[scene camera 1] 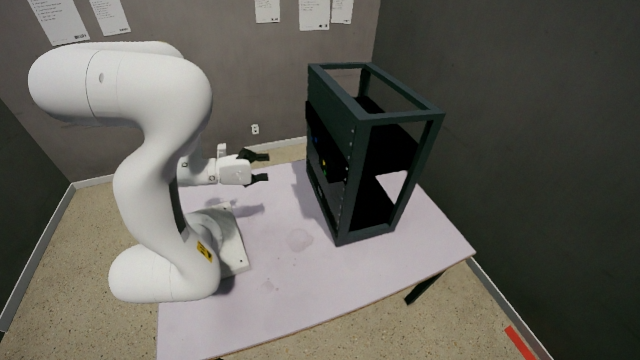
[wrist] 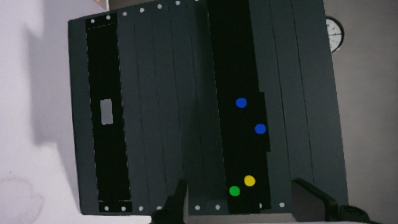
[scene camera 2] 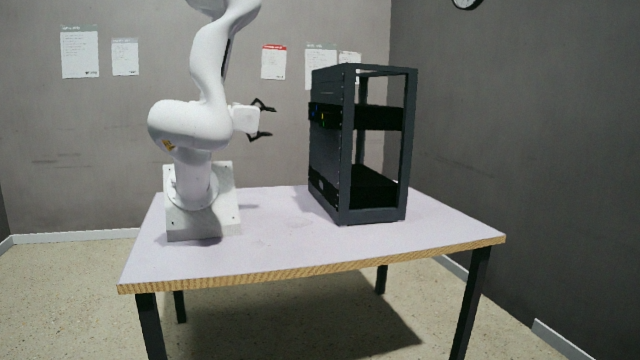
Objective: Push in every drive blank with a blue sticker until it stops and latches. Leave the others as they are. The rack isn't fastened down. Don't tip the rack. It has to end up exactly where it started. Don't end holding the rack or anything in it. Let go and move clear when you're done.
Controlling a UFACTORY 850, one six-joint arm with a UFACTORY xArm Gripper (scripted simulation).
Path:
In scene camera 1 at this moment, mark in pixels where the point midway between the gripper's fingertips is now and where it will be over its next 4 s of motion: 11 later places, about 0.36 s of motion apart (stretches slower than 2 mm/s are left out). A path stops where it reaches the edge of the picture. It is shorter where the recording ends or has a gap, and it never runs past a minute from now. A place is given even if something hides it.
My gripper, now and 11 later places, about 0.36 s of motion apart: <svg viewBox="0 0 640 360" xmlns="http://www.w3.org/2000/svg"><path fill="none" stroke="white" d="M268 167L265 164L263 162L263 162L266 160L277 156L292 150L304 145L307 144L308 146L312 158L316 170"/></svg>

